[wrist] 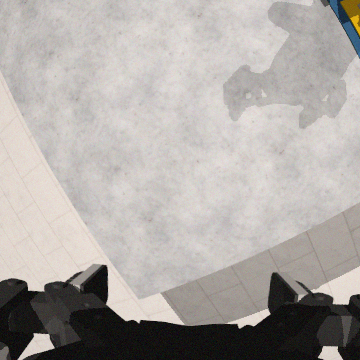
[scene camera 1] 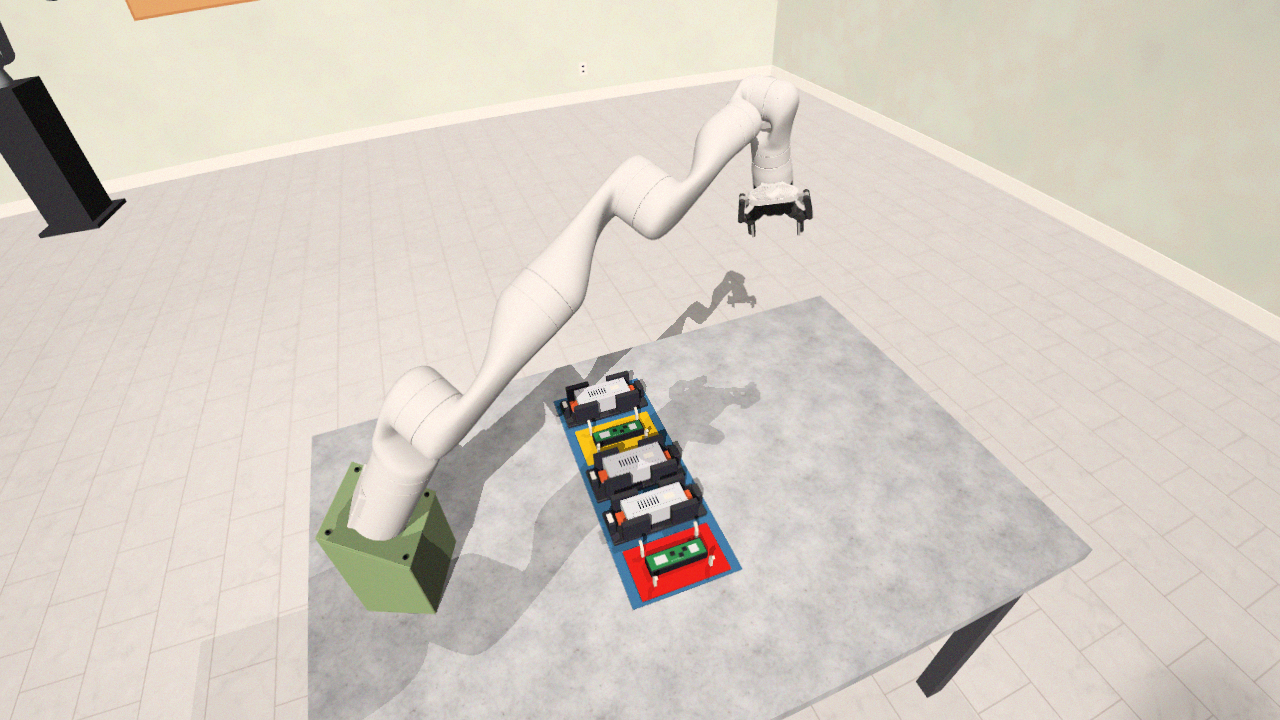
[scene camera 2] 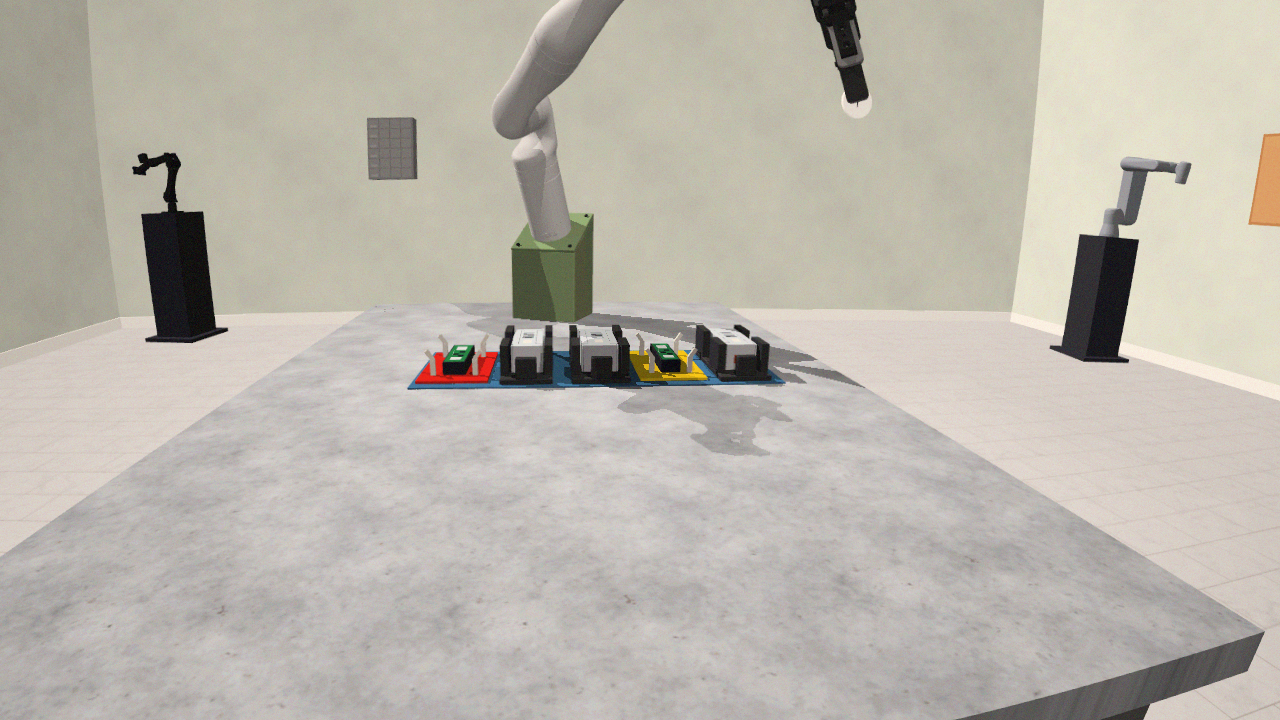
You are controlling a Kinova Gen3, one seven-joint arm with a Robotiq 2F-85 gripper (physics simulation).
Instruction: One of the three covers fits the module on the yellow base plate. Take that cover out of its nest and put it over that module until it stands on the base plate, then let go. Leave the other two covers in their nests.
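Frame: origin at the arm's base, x ahead, y left, z up, level; millimetres.
Seen in the pictures: gripper, fingertip midpoint: (wrist: 188, 288) (scene camera 1: 776, 233) (scene camera 2: 855, 84); arm's base, link origin: (scene camera 1: 379, 514) (scene camera 2: 551, 230).
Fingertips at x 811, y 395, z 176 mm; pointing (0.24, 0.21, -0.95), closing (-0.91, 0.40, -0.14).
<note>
Pixels of each thing's top centre, then the offset from my fingertips to it. "pt": a spot on its surface instead. Level surfaces: height alone.
- yellow base plate, top centre: (scene camera 2: 664, 363) (scene camera 1: 618, 436) dx -382, dy -149, dz -366 mm
- middle cover, top centre: (scene camera 2: 597, 336) (scene camera 1: 634, 459) dx -367, dy -256, dz -322 mm
- second green-topped module, surface spot: (scene camera 2: 459, 356) (scene camera 1: 687, 548) pt dx -314, dy -462, dz -346 mm
- grey table, surface height: dz -372 mm
My gripper (scene camera 1: 776, 230) (scene camera 2: 856, 100) (wrist: 188, 288) is open and empty, high above the table's far end in scene camera 1. A yellow base plate (scene camera 1: 586, 445) (scene camera 2: 697, 376) (wrist: 355, 20) bears a green-topped module (scene camera 1: 617, 431) (scene camera 2: 664, 356) between white posts. Three whitish covers sit in black nests: one cover (scene camera 1: 597, 394) (scene camera 2: 731, 340) at the far end of the row, a middle cover (scene camera 1: 637, 463) (scene camera 2: 598, 342) beside the yellow plate, and another cover (scene camera 1: 660, 506) (scene camera 2: 529, 343) next to the red plate. In the wrist view part of the yellow plate shows; the covers cannot be made out.
A red plate (scene camera 1: 635, 582) (scene camera 2: 431, 377) with a second green-topped module (scene camera 1: 676, 555) (scene camera 2: 459, 356) ends the row. All stand on a blue board (scene camera 1: 731, 565) (scene camera 2: 558, 367) (wrist: 349, 39) on the grey table (scene camera 1: 850, 501) (scene camera 2: 572, 537) (wrist: 150, 150). The arm stands on a green block (scene camera 1: 384, 577) (scene camera 2: 542, 282).
</note>
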